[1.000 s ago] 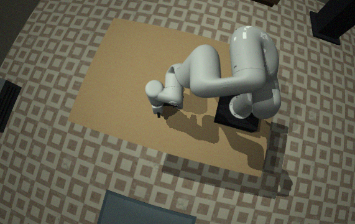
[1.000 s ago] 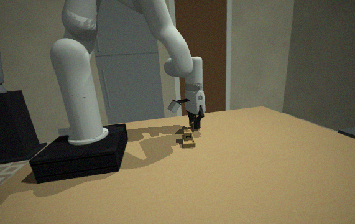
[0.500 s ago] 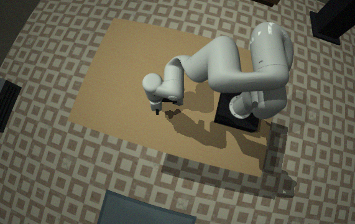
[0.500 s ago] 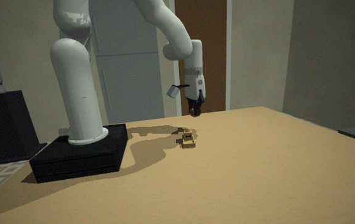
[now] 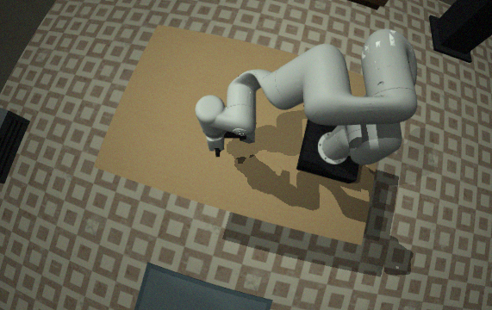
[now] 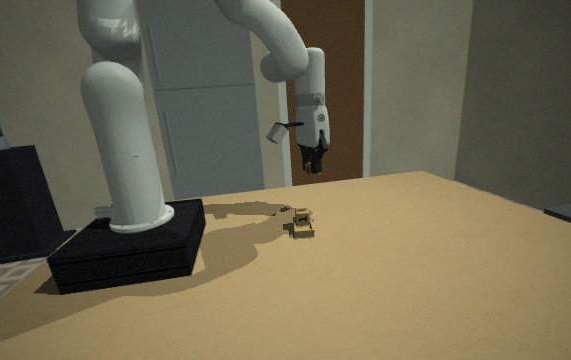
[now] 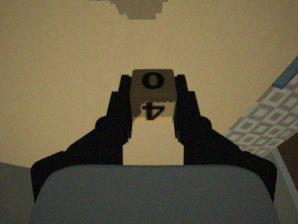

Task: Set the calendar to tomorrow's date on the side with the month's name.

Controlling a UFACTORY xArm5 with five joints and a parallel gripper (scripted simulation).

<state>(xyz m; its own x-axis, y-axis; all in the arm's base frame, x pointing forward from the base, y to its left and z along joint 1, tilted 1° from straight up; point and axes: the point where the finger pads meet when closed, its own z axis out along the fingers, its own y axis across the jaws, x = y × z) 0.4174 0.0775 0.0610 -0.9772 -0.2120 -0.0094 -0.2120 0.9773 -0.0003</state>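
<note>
The wooden calendar tray is 12 cm to the right of my hand, 12 cm below it and 7 cm behind it. Round my hand: wooden date cube: 1 cm below.
</note>
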